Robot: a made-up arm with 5 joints. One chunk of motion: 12 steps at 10 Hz.
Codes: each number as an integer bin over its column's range. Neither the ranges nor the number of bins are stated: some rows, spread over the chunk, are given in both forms.
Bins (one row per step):
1: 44 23 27 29 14 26
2: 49 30 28 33 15 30
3: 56 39 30 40 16 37
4: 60 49 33 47 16 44
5: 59 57 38 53 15 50
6: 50 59 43 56 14 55
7: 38 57 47 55 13 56
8: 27 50 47 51 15 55
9: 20 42 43 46 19 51
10: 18 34 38 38 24 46
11: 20 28 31 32 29 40
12: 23 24 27 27 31 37
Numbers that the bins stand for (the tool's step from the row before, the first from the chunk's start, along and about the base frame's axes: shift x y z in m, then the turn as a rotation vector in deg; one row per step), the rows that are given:
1: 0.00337 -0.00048 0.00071 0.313 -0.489 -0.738
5: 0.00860 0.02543 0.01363 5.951 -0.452 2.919
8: -0.00257 0.02010 0.02421 5.481 -0.452 3.681
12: -0.00397 0.00029 0.00071 -0.157 0.132 0.938
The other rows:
2: 0.00511 0.00486 0.00189 1.252 -0.452 -0.129
3: 0.00756 0.01171 0.00424 2.897 -0.416 0.938
4: 0.00895 0.01933 0.00776 4.541 -0.416 2.005
6: 0.00546 0.02695 0.01951 6.656 -0.489 3.681
7: 0.00127 0.02543 0.02421 6.421 -0.525 3.833
9: -0.00502 0.01400 0.01951 4.306 -0.306 3.071
10: -0.00571 0.00790 0.01363 2.427 -0.124 2.310
11: -0.00502 0.00333 0.00541 1.017 0.059 1.395

